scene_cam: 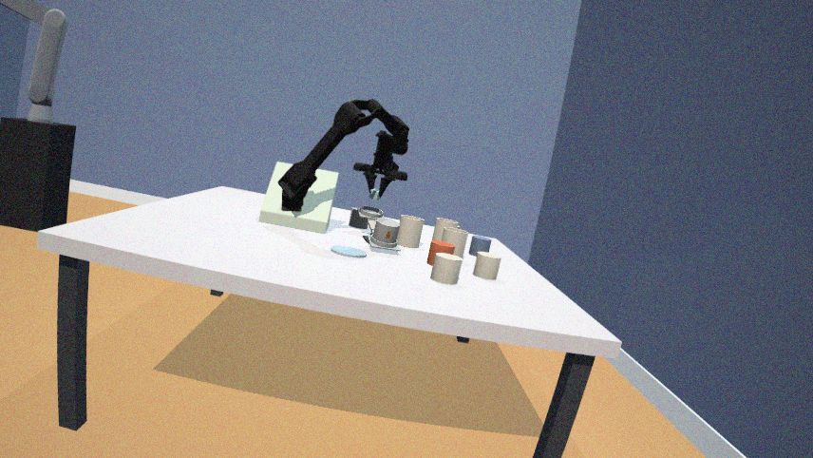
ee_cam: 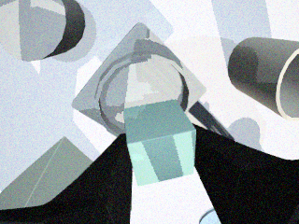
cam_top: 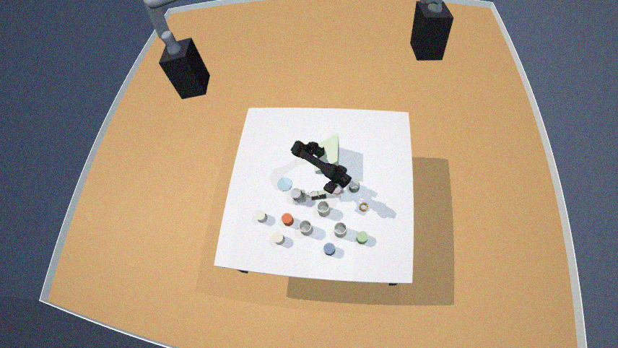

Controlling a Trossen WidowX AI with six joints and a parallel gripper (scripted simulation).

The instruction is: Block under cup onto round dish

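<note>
The pale blue dish lies 350 mm to the right of my gripper tip, 130 mm below it and 100 mm behind it. Round my gripper tip: teal block: 10 mm above; orange cylinder: 340 mm to the right, 180 mm ahead, 100 mm below; grey cup: 140 mm to the left, 100 mm below, 30 mm behind.
</note>
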